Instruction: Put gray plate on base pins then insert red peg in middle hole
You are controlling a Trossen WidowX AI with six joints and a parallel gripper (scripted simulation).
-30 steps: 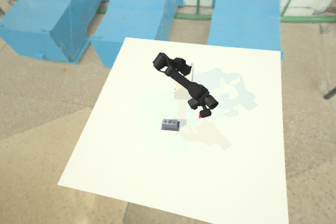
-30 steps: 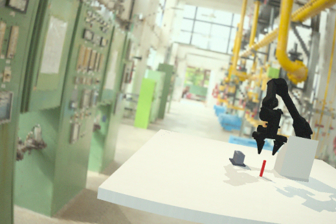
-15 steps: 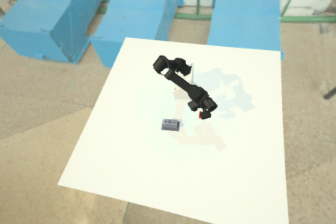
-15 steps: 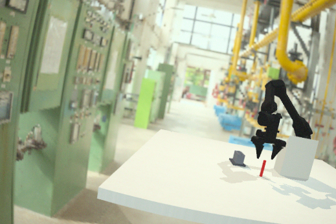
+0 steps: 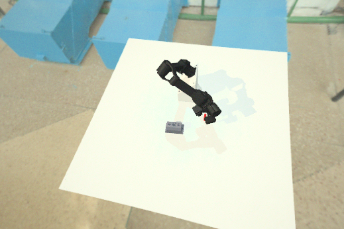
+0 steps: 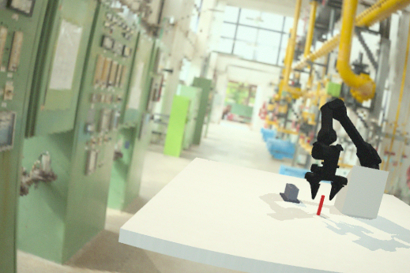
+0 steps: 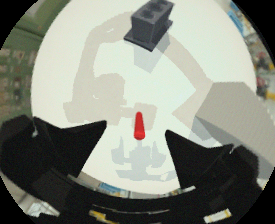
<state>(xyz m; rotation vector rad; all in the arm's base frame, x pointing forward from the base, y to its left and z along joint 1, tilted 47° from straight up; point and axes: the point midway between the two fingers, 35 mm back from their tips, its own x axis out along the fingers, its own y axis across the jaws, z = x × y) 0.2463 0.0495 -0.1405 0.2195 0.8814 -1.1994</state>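
Now: gripper tip 2 cm above the red peg. Round my gripper tip: dark base: 10 cm ahead, 19 cm to the right, 5 cm below; then gray plate: 10 cm ahead, 19 cm to the right, 2 cm below.
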